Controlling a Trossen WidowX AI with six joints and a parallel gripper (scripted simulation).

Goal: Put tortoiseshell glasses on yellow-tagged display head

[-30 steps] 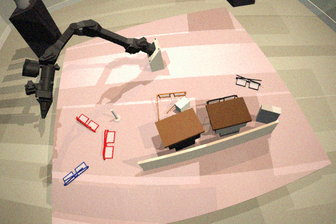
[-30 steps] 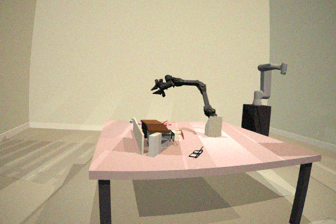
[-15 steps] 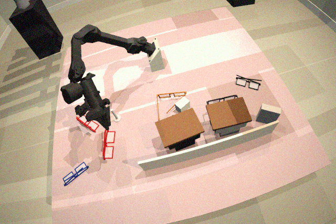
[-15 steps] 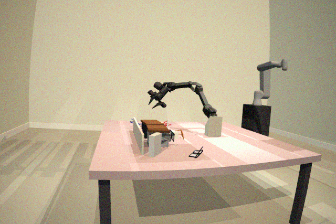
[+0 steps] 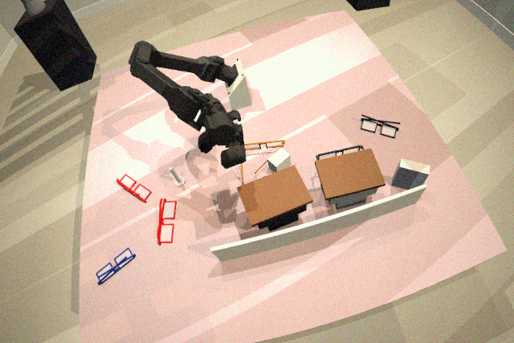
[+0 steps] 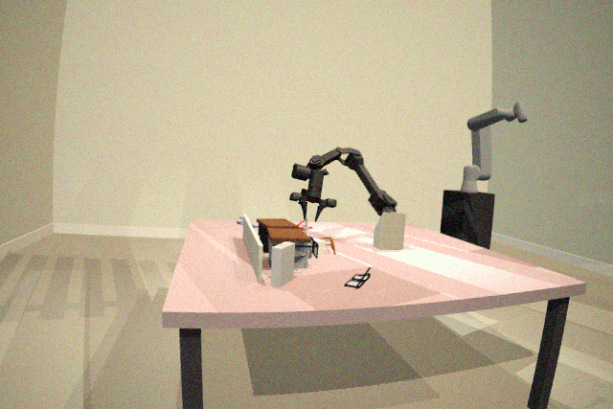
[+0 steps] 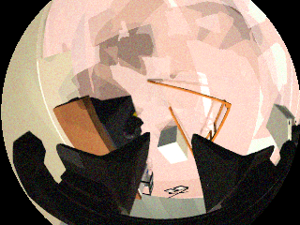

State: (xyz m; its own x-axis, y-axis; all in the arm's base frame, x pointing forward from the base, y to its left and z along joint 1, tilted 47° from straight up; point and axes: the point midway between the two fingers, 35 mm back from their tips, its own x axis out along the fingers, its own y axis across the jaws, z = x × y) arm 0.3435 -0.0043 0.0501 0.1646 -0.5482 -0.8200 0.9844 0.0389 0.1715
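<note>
Now: gripper tip 23 cm to the left of the white peg, 8 cm above it and 4 cm past it. Round my gripper tip: pale tag block: 10 cm to the left, 8 cm below; then long white wall: 25 cm ahead, 16 cm to the left, 5 cm below; then grey block: 46 cm to the left, 19 cm ahead, 5 cm below.
</note>
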